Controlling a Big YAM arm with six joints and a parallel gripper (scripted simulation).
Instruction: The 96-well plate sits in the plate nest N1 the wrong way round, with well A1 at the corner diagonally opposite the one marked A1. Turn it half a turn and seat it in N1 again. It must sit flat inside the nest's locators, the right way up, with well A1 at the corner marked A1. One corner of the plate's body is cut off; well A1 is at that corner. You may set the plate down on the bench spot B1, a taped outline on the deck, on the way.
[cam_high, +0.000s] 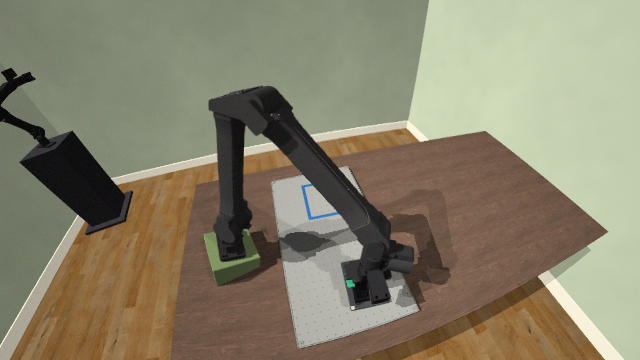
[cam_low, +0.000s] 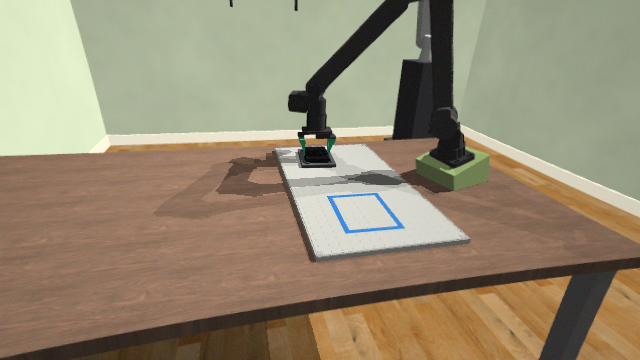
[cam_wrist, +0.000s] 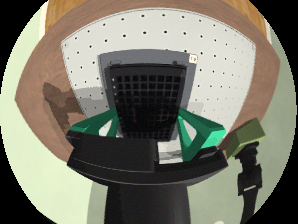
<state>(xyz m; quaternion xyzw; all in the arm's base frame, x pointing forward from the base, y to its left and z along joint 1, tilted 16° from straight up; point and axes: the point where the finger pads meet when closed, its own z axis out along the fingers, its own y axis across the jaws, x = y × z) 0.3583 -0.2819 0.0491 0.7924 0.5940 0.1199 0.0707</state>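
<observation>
Now: the dark plate nest N1 20 mm below my hand. Round my hand: white corner mark (70 mm behind, 60 mm to the right, 10 mm below); then black 96-well plate (right at my hand).
</observation>
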